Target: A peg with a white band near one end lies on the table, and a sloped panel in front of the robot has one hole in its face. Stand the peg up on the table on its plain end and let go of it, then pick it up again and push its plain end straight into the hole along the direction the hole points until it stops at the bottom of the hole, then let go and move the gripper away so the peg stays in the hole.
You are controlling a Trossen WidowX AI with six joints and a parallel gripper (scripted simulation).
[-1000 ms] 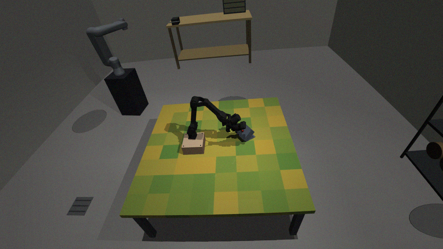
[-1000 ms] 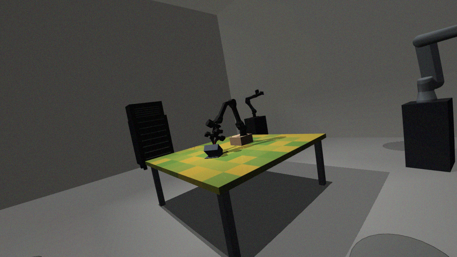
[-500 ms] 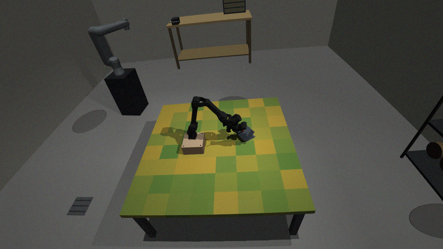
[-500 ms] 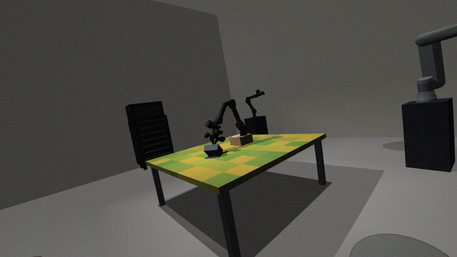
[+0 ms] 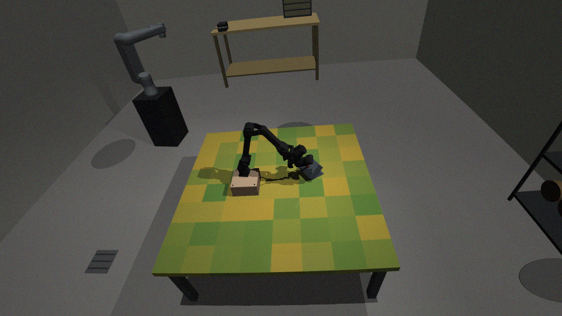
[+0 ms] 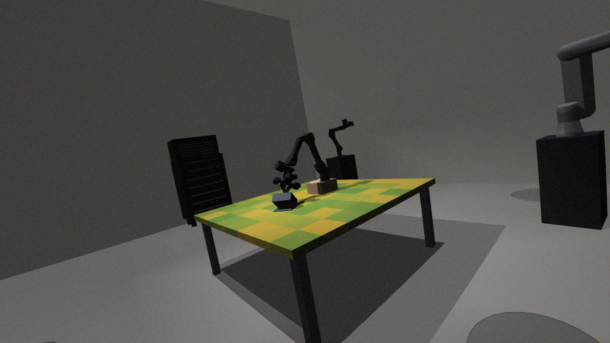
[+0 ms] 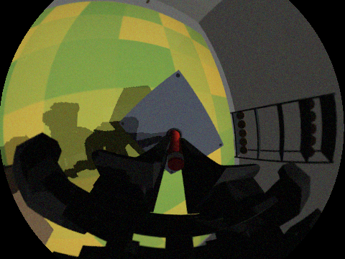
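Now: the red peg 1 cm to the right of my gripper tip, 1 cm behind it and 1 cm above it. Also, from my gripper tip: sloped panel 3 cm below, 2 cm to the left, 2 cm ahead.
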